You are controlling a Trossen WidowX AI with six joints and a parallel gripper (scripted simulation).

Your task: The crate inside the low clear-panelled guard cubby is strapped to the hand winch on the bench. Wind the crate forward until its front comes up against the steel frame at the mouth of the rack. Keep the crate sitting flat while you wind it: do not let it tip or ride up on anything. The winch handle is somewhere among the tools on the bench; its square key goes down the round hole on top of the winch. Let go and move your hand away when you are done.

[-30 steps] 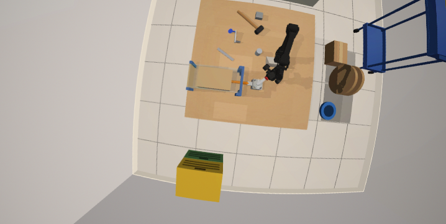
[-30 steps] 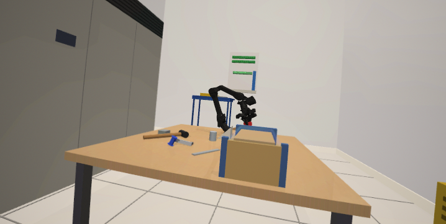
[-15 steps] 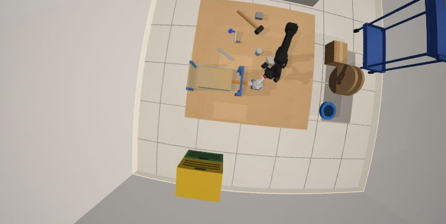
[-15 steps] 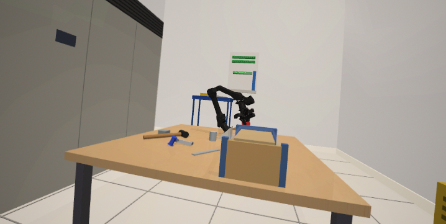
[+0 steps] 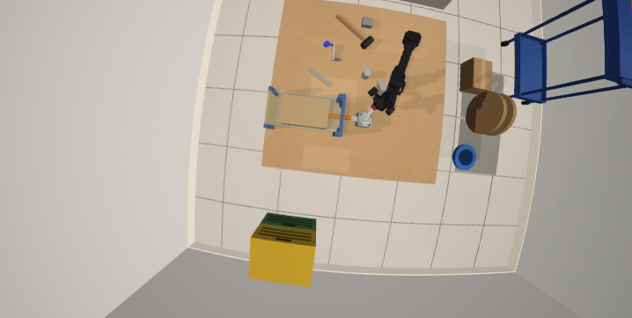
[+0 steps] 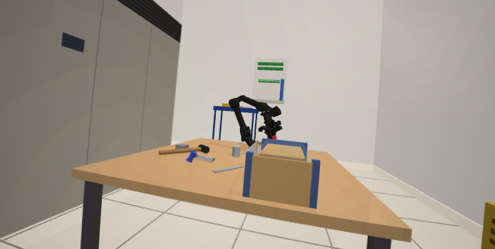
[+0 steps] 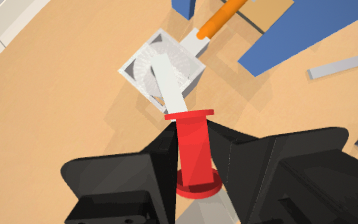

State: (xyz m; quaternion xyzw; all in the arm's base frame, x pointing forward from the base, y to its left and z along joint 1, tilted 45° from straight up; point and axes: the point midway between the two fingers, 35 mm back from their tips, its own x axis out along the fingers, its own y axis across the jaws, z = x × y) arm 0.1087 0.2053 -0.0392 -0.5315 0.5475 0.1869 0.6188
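The blue steel frame is 180 mm ahead of my gripper tip, 100 mm to the left of it and 30 mm below it. Also, from my gripper tip: red grip: 10 mm to the right, 10 mm behind; hand winch: 100 mm below, 70 mm to the left, 10 mm ahead; red-knobbed crank handle: 30 mm below, 20 mm to the left.
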